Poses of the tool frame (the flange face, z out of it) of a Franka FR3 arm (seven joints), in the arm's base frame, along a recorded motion.
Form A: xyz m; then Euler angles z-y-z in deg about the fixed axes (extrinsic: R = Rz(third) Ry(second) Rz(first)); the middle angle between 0 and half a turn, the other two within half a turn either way.
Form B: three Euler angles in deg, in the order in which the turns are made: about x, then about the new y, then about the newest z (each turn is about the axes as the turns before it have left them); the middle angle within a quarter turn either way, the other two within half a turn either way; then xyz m. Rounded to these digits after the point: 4 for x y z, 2 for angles.
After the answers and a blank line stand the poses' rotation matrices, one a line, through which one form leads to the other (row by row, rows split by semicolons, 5 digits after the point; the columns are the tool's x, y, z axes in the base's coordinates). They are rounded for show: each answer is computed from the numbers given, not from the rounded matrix.
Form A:
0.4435 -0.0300 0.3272 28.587 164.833 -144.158
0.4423 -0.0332 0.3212 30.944 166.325 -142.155
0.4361 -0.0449 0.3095 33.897 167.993 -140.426
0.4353 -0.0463 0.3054 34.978 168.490 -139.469
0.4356 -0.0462 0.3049 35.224 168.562 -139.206
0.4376 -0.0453 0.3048 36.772 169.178 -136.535
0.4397 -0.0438 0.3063 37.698 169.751 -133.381
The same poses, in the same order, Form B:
170.98 -12.24 -8.22 0.4435 -0.0300 0.3272
171.51 -10.76 -7.70 0.4423 -0.0332 0.3212
172.28 -9.23 -6.30 0.4361 -0.0449 0.3095
172.46 -8.72 -6.13 0.4353 -0.0463 0.3054
172.47 -8.63 -6.14 0.4356 -0.0462 0.3049
172.51 -7.83 -7.21 0.4376 -0.0453 0.3048
172.51 -7.02 -9.38 0.4397 -0.0438 0.3063

0.96720 0.13980 -0.21209; 0.10838 -0.98223 -0.15320; -0.22974 0.12519 -0.96517
0.97356 0.13166 -0.18669; 0.10524 -0.98381 -0.14505; -0.20277 0.12156 -0.97165
0.98110 0.10833 -0.16035; 0.08735 -0.98732 -0.13253; -0.17267 0.11602 -0.97812
0.98278 0.10553 -0.15166; 0.08606 -0.98782 -0.12967; -0.16350 0.11439 -0.97989
0.98300 0.10573 -0.15013; 0.08646 -0.98779 -0.12956; -0.16200 0.11438 -0.98014
0.98285 0.12428 -0.13627; 0.10675 -0.98586 -0.12916; -0.15040 0.11240 -0.98222
0.97923 0.16177 -0.12221; 0.14590 -0.98081 -0.12932; -0.14078 0.10880 -0.98404

